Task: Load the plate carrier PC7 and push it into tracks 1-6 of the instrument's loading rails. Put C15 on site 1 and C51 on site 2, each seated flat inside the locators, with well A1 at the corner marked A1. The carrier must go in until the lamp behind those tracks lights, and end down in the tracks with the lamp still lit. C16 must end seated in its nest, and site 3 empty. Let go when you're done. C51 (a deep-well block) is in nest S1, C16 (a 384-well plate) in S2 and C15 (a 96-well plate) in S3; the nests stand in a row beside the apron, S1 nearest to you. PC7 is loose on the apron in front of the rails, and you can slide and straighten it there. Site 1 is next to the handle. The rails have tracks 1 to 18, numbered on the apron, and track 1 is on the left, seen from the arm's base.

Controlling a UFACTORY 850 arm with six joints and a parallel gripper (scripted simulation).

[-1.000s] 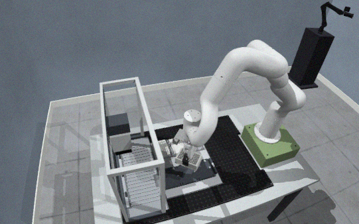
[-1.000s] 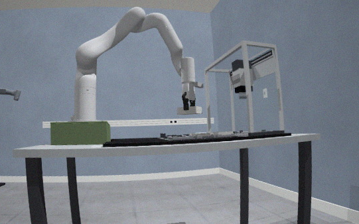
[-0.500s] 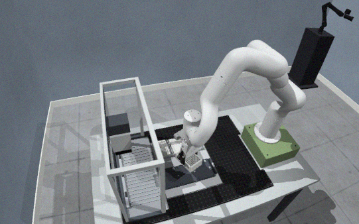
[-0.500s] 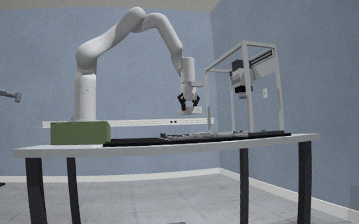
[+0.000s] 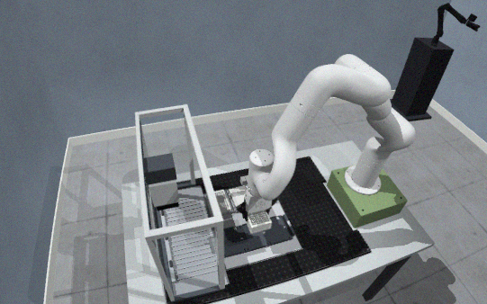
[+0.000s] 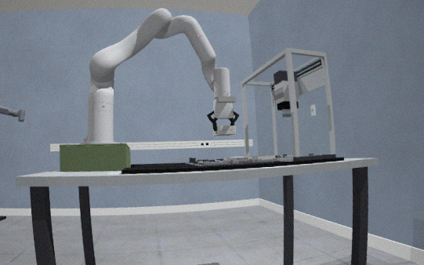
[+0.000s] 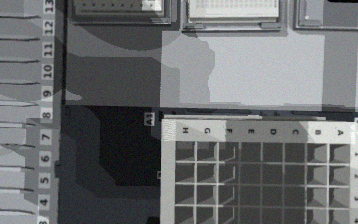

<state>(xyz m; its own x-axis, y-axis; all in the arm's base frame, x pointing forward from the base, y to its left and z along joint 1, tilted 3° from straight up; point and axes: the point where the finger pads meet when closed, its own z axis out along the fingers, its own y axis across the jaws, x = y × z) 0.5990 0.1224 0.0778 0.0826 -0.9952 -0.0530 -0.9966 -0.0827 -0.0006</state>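
My hand is 1 cm past the carrier PC7 and 15 cm above it.
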